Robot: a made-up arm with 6 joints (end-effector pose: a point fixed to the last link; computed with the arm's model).
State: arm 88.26 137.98 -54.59 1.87 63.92 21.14
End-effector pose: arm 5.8 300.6 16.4 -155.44 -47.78 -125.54
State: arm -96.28 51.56 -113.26 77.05 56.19 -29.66
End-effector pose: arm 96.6 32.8 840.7 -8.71 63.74 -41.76
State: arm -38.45 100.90 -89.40 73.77 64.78 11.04
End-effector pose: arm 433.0 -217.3 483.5 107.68 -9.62 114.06
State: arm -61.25 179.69 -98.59 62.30 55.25 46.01
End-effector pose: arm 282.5 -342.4 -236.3 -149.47 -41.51 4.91
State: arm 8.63 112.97 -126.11 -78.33 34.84 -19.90
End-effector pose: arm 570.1 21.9 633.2 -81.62 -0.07 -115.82
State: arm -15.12 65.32 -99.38 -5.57 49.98 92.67
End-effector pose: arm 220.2 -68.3 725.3 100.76 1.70 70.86
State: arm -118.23 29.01 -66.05 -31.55 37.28 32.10
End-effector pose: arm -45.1 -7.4 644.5 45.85 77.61 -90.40
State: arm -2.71 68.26 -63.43 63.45 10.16 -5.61
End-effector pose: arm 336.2 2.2 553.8 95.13 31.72 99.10
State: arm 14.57 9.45 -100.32 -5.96 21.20 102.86
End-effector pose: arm -364.0 -99.0 705.4 14.87 -3.97 111.06
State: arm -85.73 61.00 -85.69 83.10 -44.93 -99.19
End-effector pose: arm -65.4 -196.0 746.7 17.60 63.57 -116.97
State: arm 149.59 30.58 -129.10 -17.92 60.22 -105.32
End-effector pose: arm 280.0 -129.0 780.2 -47.06 -7.15 31.74
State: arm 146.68 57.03 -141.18 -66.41 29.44 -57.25
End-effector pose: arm 156.8 -41.5 921.1 -26.10 14.90 19.34
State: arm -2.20 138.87 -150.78 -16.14 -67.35 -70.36
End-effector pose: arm 608.1 5.9 607.0 -10.04 -12.81 -76.93
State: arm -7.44 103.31 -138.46 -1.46 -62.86 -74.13
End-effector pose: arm 323.8 -39.7 853.4 12.24 -4.61 -82.88
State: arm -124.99 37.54 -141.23 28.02 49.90 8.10
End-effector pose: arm 224.3 248.9 820.2 -5.02 33.93 -94.26
